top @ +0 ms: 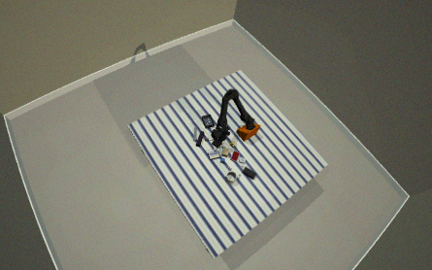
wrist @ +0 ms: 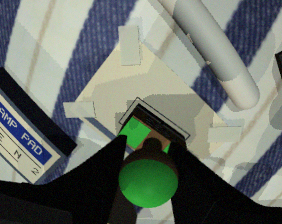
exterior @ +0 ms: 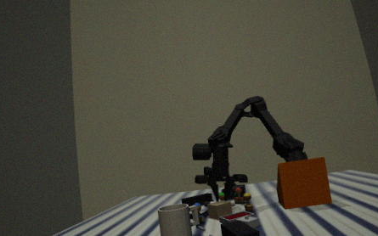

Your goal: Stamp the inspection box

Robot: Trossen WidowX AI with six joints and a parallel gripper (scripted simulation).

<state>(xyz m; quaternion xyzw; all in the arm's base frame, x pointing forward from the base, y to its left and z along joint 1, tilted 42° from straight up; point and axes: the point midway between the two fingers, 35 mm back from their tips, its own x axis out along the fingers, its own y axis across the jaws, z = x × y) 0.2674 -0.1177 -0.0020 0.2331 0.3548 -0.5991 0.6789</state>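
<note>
The stamp with green knob lies 10 mm below my gripper tip. Round my gripper tip: tan block: 90 mm to the left, 10 mm ahead; red-knobbed stamp: 80 mm behind, 70 mm to the right, 10 mm below; white card: 30 mm below.
</note>
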